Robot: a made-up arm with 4 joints.
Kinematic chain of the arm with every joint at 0, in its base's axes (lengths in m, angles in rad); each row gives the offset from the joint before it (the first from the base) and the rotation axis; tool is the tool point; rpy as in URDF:
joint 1: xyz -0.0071 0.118 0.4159 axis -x
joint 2: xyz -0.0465 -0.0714 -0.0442 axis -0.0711 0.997 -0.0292
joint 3: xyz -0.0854 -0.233 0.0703 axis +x
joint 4: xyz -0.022 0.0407 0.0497 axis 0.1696 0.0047 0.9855
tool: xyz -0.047 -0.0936 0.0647 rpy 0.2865 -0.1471 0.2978
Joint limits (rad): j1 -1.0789..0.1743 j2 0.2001..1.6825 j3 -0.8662..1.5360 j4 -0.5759..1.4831
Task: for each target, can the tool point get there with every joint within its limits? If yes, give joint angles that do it. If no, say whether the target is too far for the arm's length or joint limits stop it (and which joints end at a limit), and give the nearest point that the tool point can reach.
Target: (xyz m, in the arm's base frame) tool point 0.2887 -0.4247 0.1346
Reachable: no: too far | nearest point 0.1248 -0.2455 0.2275 | short by 0.260 m
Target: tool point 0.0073 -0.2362 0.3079
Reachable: yes | joints -0.6261 0.5910 0.0633 1.1942
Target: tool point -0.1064 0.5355 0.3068
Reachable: no: joint limits stop it (at a limit: joint 1, joint 2, joint 3, joint 4) | nearest point 0.1024 0.0303 0.1861 | short by 0.560 m
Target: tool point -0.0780 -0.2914 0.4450
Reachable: yes | joints 0.0079 0.3644 1.2552 1.0842
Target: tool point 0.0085 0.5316 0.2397
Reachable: no: joint limits stop it (at a limit: joint 1, joint 2, joint 3, joint 4) | nearest point 0.1024 0.0303 0.1861 | short by 0.513 m
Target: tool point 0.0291 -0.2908 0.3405
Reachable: yes | joints -0.3910 1.2296 0.6928 0.8161
